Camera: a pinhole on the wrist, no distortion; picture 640 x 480 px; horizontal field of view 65.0 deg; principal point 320.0 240.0 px. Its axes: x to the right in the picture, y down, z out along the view. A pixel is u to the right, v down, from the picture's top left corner.
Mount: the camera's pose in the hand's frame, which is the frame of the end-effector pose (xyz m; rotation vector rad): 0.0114 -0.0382 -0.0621 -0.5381 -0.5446 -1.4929
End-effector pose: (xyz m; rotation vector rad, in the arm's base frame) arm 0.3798 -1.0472 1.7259 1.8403 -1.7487 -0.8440
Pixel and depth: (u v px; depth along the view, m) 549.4 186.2 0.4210
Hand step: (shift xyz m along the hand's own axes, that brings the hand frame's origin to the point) -0.0352 0.0822 0.3846
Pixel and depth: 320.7 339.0 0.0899
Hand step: 0.0285 0.0193 0.0072
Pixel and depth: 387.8 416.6 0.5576
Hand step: 0.2041 0.2619 0.4152
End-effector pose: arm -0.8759 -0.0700 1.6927 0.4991 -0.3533 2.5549
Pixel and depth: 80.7 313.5 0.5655
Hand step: 0.0883 0.5310 0.2011
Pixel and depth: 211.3 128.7 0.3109
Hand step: -0.0601 0.2114 0.1341
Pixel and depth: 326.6 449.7 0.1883
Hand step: 0.0887 0.0809 0.0844
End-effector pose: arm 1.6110 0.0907 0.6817 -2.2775 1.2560 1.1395
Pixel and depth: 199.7 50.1 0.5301
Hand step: -0.1936 0.3960 0.2646
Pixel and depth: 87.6 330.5 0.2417
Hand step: 0.0525 0.2026 0.0525
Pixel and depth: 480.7 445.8 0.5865
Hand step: 0.2490 0.1943 0.5092
